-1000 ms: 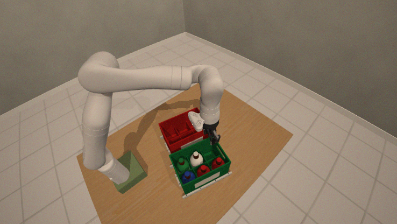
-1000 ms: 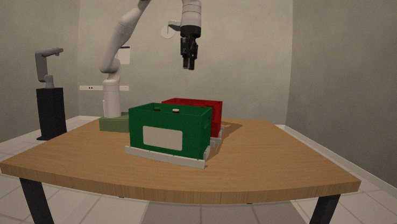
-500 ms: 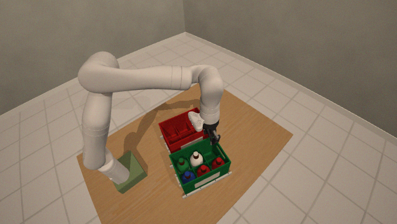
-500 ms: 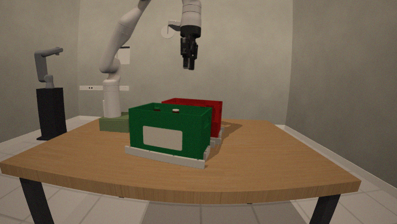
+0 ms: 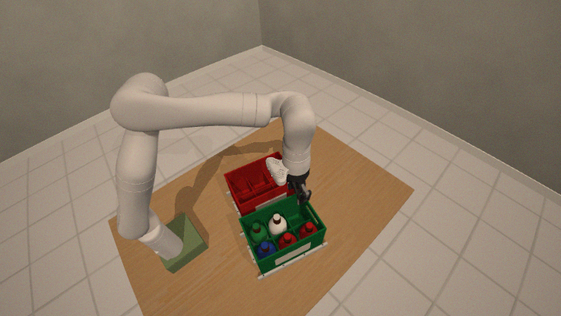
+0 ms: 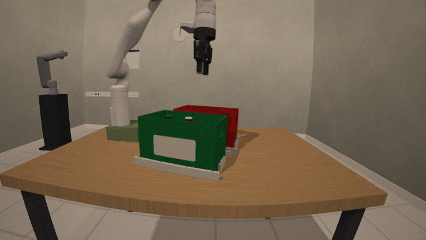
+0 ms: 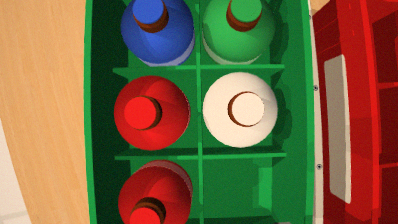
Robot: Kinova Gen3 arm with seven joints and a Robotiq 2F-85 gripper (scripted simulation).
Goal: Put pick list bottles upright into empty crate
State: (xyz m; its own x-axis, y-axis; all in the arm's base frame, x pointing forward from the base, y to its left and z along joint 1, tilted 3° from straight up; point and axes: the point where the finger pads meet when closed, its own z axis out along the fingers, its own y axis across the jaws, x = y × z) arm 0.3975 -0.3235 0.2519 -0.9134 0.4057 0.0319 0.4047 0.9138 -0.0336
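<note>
Right now the white-labelled bottle is 40 mm behind my hand, 60 mm to the left of it and 250 mm below it. From my hand the other things lie so: green crate 50 mm behind, 20 mm to the left, 250 mm below; red-labelled bottle 10 mm ahead, 60 mm to the right, 250 mm below; red-label bottle 70 mm behind, 20 mm to the right, 250 mm below.
</note>
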